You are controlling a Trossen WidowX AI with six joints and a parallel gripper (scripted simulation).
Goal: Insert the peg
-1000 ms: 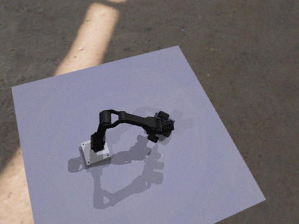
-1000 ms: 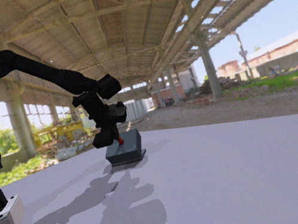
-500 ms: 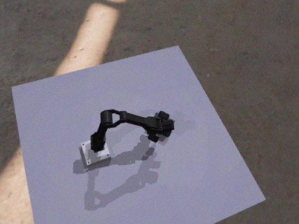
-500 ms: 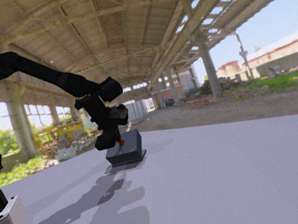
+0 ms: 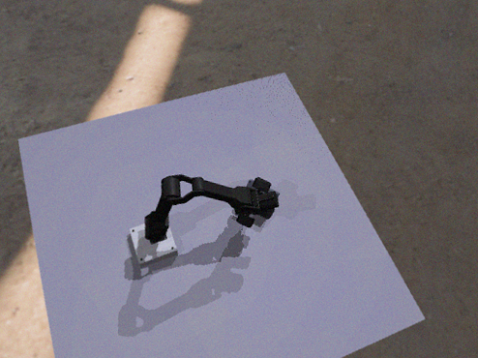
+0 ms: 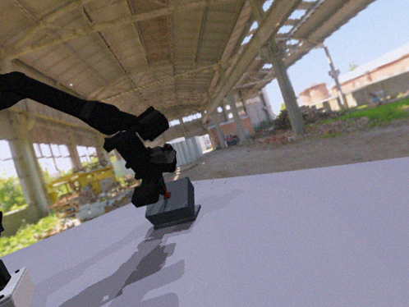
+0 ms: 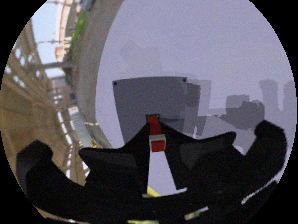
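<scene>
Now: the red peg 10 mm to the right of my gripper tip, 10 mm behind it and 10 mm above it. Also, from my gripper tip: grey sloped panel (40 mm below, 20 mm to the left, 20 mm ahead).
</scene>
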